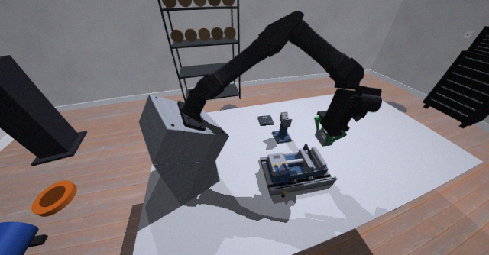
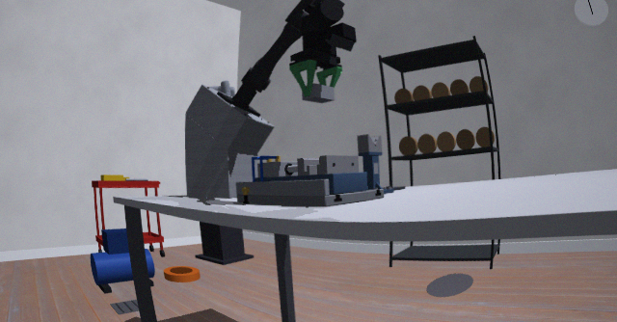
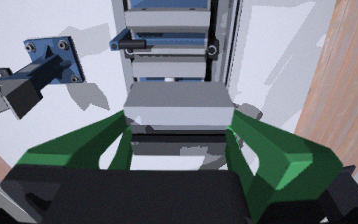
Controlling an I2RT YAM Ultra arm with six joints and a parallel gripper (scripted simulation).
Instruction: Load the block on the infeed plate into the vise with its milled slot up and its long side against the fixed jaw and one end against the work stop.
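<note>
The moving jaw is 160 mm below my hand, 20 mm to the left of it and 20 mm behind it. Round my hand: part 10 mm above; then work stop 140 mm below, 60 mm to the left, 20 mm ahead; then fixed jaw 160 mm below, 40 mm ahead, 10 mm to the left.
</note>
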